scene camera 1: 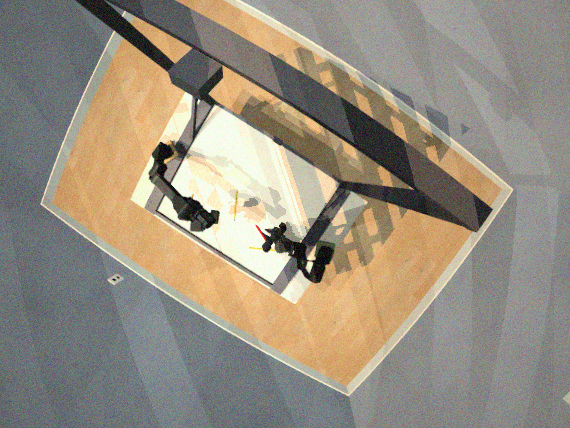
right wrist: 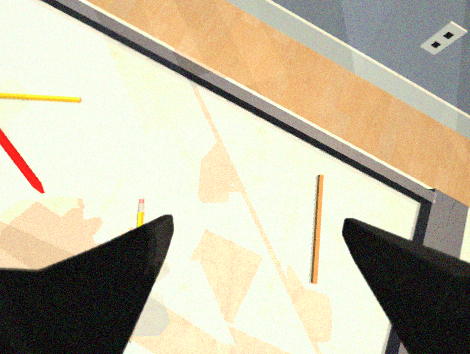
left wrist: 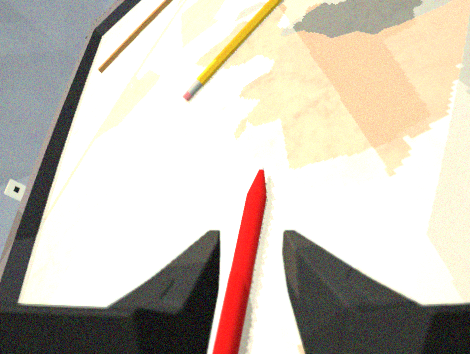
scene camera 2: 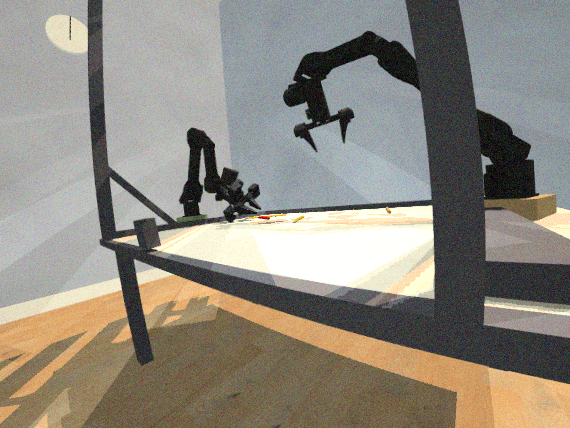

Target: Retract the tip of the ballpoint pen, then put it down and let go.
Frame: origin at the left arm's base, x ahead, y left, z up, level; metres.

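Seen in the pictures: left gripper, fingertip midpoint: (scene camera 1: 263, 230) (left wrist: 251, 241) (scene camera 2: 258, 211); right gripper, fingertip midpoint: (right wrist: 257, 224) (scene camera 2: 330, 147); left arm's base at its link origin: (scene camera 1: 325, 251) (scene camera 2: 192, 215); right arm's base at its link origin: (scene camera 1: 167, 152) (scene camera 2: 510, 197).
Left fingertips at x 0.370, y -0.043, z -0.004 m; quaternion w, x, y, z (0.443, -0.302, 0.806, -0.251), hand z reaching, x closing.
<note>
Pixels of each thing's top centre, then the offset from my left fingertips to it. "pt": a spot on its surface instead. Level surfaces: height alone.
- pen at its top centre: (left wrist: 226, 290) (right wrist: 12, 155) (scene camera 2: 263, 216) (scene camera 1: 261, 234) 0.022 m down, 0.007 m ahead, 0.027 m left
- white table top at its surface level: 0.035 m down
- yellow pencil at its top centre: (left wrist: 256, 12) (scene camera 1: 235, 204) 0.026 m down, 0.188 m ahead, 0.110 m right
- thin brown stick at its top centre: (left wrist: 136, 29) (right wrist: 318, 226) 0.028 m down, 0.458 m ahead, 0.032 m right
- yellow stick at its top centre: (right wrist: 7, 94) (scene camera 1: 264, 249) 0.028 m down, 0.027 m back, 0.116 m left
- dark rim at a spot on its surface: (left wrist: 63, 130) (right wrist: 274, 121) pt 0.027 m down, 0.374 m ahead, 0.138 m left
The pen (scene camera 1: 260, 231) (scene camera 2: 264, 217) (left wrist: 242, 275) (right wrist: 20, 160) is red with a pointed end and lies on the white table top (left wrist: 125, 200). Its rear end runs out of the left wrist view at the bottom. My left gripper (scene camera 1: 270, 236) (scene camera 2: 258, 210) (left wrist: 251, 241) is low over the pen, partly open. In the left wrist view the red barrel shows between the two fingers, nearer the left one, with gaps on both sides. My right gripper (scene camera 1: 214, 220) (scene camera 2: 330, 147) (right wrist: 257, 224) is wide open and empty, high above the table.
A yellow pencil (scene camera 1: 236, 205) (left wrist: 235, 46) with a pink eraser lies beyond the pen's pointed end. A thin brown stick (left wrist: 135, 36) (right wrist: 317, 230) lies farther off. Another yellow stick (scene camera 1: 256, 248) (right wrist: 40, 97) lies beside the pen. A dark rim (left wrist: 63, 130) (right wrist: 280, 125) edges the table.
</note>
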